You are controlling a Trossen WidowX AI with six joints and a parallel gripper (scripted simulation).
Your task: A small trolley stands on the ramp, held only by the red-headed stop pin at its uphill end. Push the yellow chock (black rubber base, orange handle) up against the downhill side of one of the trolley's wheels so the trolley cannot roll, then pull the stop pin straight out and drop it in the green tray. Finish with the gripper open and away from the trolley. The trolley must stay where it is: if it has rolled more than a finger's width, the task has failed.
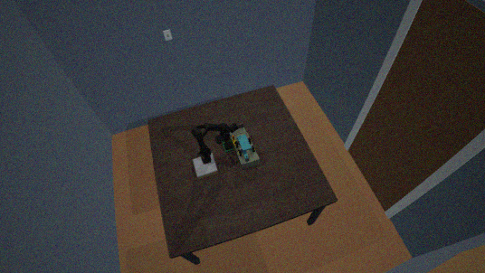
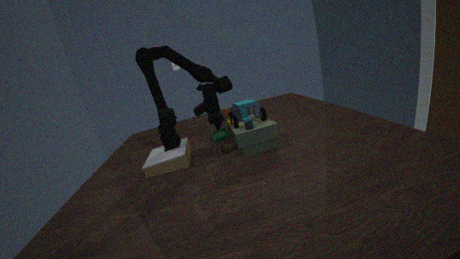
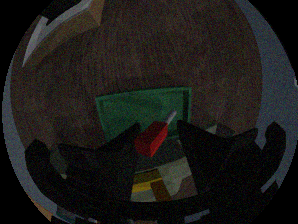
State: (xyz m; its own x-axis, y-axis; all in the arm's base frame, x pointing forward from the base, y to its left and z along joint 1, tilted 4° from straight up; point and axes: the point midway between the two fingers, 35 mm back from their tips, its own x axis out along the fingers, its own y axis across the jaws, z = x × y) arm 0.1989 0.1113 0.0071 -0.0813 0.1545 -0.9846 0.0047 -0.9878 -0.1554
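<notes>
My gripper tip is 5 cm above the green tray and 1 cm to the left of it. Also, from my gripper tip: grey-green ramp block (12 cm ahead, 11 cm to the right, 1 cm above); yellow chock (6 cm ahead, 4 cm above, 3 cm to the right); red-headed stop pin (right at my gripper tip).
</notes>
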